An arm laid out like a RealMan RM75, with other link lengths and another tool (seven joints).
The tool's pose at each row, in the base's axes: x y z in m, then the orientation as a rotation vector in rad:
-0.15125 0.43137 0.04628 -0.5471 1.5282 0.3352
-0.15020 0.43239 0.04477 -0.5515 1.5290 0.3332
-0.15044 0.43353 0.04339 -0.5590 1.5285 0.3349
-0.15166 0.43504 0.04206 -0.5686 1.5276 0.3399
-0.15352 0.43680 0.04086 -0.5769 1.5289 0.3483
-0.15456 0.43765 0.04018 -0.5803 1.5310 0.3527
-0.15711 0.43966 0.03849 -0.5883 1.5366 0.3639
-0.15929 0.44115 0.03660 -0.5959 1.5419 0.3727
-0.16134 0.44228 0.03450 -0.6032 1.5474 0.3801
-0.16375 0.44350 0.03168 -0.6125 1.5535 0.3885
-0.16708 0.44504 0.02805 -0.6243 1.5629 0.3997
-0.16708 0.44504 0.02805 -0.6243 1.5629 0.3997
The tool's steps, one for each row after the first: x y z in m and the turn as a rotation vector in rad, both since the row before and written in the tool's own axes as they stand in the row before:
0.00140 0.00049 0.00149 -0.0016 0.0022 -0.0035
0.00121 0.00126 0.00047 -0.0059 0.0012 -0.0034
0.00107 0.00209 -0.00015 -0.0094 0.0009 -0.0027
0.00088 0.00263 -0.00054 -0.0106 0.0021 0.0008
0.00052 0.00137 -0.00036 -0.0049 0.0022 0.0014
0.00132 0.00329 -0.00090 -0.0122 0.0057 0.0040
0.00161 0.00269 -0.00083 -0.0104 0.0057 0.0027
0.00189 0.00236 -0.00088 -0.0093 0.0060 0.0021
0.00259 0.00273 -0.00103 -0.0112 0.0070 0.0017
0.00336 0.00364 -0.00147 -0.0144 0.0104 0.0030
0.00000 0.00000 0.00000 0.0000 0.0000 0.0000

